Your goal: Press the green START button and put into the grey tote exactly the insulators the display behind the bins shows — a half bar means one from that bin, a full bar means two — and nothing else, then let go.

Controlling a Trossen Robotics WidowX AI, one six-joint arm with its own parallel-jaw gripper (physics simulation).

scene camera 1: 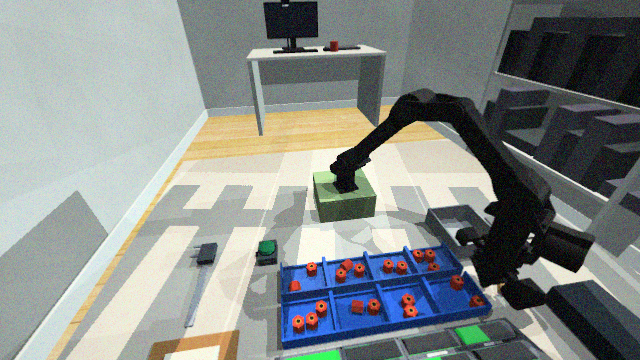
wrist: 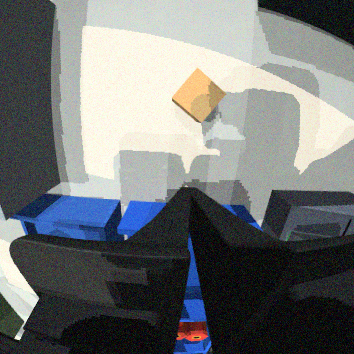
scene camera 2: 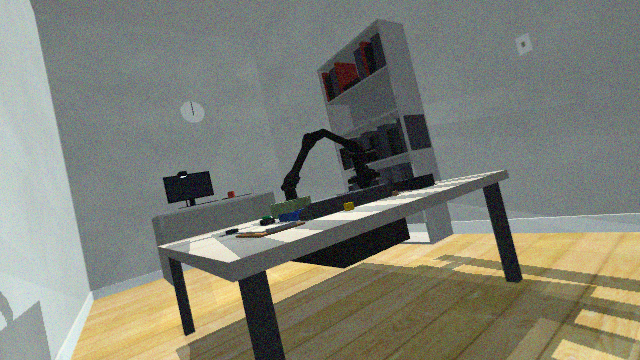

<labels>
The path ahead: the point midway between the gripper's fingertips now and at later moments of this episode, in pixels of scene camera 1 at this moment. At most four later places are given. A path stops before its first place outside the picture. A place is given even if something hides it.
My gripper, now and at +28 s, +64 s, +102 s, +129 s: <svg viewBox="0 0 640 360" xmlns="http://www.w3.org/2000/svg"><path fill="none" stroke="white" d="M483 286L466 276L462 278L456 281L490 208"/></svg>
</labels>
